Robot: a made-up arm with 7 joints. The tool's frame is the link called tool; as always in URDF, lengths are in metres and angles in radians.
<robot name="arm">
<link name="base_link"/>
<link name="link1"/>
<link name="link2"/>
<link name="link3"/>
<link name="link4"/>
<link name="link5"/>
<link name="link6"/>
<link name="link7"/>
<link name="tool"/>
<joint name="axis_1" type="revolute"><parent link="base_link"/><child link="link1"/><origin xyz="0.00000 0.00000 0.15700" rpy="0.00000 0.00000 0.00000"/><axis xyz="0 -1 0"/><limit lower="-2.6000" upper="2.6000" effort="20" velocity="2.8"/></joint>
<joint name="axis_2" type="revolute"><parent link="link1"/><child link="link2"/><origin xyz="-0.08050 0.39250 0.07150" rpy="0.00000 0.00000 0.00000"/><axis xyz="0 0 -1"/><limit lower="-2.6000" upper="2.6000" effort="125" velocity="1.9"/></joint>
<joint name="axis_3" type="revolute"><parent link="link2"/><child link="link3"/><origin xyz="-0.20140 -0.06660 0.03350" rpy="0.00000 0.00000 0.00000"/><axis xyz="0 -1 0"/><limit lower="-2.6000" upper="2.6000" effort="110" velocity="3"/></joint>
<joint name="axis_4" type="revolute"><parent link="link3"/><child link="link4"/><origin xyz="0.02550 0.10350 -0.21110" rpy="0.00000 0.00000 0.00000"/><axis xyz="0 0 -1"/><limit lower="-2.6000" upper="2.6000" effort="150" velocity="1.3"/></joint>
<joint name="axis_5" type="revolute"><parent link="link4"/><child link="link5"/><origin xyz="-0.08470 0.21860 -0.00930" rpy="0.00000 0.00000 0.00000"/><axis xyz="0 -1 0"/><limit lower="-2.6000" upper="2.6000" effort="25" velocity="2.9"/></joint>
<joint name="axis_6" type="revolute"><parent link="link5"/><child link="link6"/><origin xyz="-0.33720 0.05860 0.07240" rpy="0.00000 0.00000 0.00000"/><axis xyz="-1 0 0"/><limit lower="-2.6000" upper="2.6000" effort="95" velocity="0.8"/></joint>
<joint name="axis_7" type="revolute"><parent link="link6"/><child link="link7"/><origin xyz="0.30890 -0.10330 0.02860" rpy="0.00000 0.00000 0.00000"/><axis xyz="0 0 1"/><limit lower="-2.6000" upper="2.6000" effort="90" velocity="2.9"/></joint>
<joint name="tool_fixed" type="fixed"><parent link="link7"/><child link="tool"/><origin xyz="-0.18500 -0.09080 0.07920" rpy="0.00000 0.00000 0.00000"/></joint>
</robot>
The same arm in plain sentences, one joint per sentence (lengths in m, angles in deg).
The arm has seven revolute joints in a row. What follows holds with every joint at zero, and every direction is one of the base frame's.
The first joint lies 0.157 m along +z from the base frame's origin and turns about -y, from -148.97 to 148.97 deg.
The second joint lies 0.0805 m along -x and 0.3925 m along +y and 0.0715 m along +z from the first joint and turns about -z, from -148.97 to 148.97 deg.
The third joint lies 0.2014 m along -x and 0.0666 m along -y and 0.0335 m along +z from the second joint and turns about -y, from -148.97 to 148.97 deg.
The fourth joint lies 0.0255 m along +x and 0.1035 m along +y and 0.2111 m along -z from the third joint and turns about -z, from -148.97 to 148.97 deg.
The fifth joint lies 0.0847 m along -x and 0.2186 m along +y and 0.0093 m along -z from the fourth joint and turns about -y, from -148.97 to 148.97 deg.
The sixth joint lies 0.3372 m along -x and 0.0586 m along +y and 0.0724 m along +z from the fifth joint and turns about -x, from -148.97 to 148.97 deg.
The seventh joint lies 0.3089 m along +x and 0.1033 m along -y and 0.0286 m along +z from the sixth joint and turns about +z, from -148.97 to 148.97 deg.
The tool frame, which is the frame that the pose is given for, lies 0.185 m along -x and 0.0908 m along -y and 0.0792 m along +z from the seventh joint; its axes are parallel to the base frame's.

